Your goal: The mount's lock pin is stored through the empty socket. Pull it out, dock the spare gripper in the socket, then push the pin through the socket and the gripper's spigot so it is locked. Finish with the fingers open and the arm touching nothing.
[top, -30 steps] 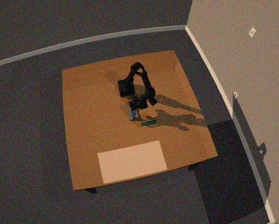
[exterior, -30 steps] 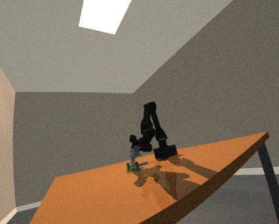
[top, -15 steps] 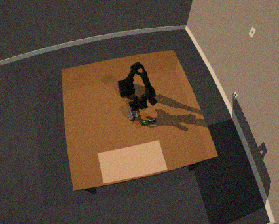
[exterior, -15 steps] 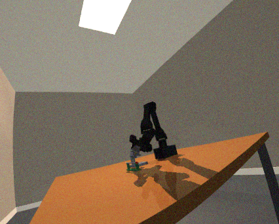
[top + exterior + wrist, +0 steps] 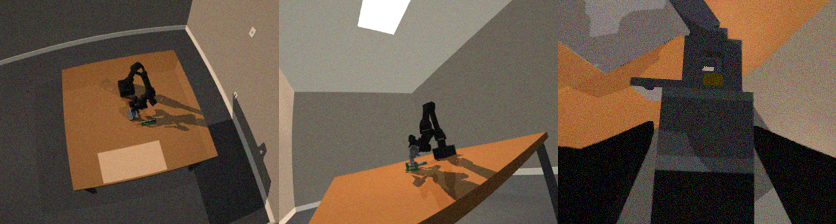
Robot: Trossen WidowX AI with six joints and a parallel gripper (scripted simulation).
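My gripper tip is 10 mm to the right of the spare gripper. Round my gripper tip: mount (10 mm ahead, 20 mm to the left, 70 mm below); then green piece (120 mm ahead, 130 mm to the left, 90 mm below).
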